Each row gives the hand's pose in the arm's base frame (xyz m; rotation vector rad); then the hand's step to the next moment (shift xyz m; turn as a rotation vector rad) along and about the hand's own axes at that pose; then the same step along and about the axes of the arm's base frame.
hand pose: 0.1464 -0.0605 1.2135 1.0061 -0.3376 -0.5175
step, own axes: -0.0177 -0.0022 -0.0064 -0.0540 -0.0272 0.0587
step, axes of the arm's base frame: -0.0121 0.0134 -0.0057 -0.0809 -0.0234 0.0040
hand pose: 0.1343 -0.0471 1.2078 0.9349 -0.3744 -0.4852
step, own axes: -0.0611 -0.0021 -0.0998 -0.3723 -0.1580 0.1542
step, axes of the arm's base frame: -0.0008 0.0993 -0.0619 -0.4241 0.0215 -0.0840
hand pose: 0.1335 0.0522 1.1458 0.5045 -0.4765 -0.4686
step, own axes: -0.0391 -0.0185 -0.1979 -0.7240 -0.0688 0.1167
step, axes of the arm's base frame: 0.0693 0.0741 -0.1754 -0.6547 0.2897 -0.1732
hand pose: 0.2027 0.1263 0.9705 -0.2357 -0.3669 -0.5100
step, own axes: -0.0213 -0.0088 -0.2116 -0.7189 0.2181 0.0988
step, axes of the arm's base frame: 0.0379 -0.0636 -0.1996 -0.4980 0.5252 -0.2243
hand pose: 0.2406 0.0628 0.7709 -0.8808 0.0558 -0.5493
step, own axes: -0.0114 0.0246 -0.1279 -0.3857 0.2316 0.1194
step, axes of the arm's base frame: -0.0333 -0.0737 -0.1027 -0.1998 0.3876 -0.1628
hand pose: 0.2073 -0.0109 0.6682 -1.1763 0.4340 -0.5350
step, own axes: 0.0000 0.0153 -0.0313 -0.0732 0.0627 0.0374
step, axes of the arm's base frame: -0.0156 -0.0189 -0.0247 -0.0262 0.0899 -0.0438
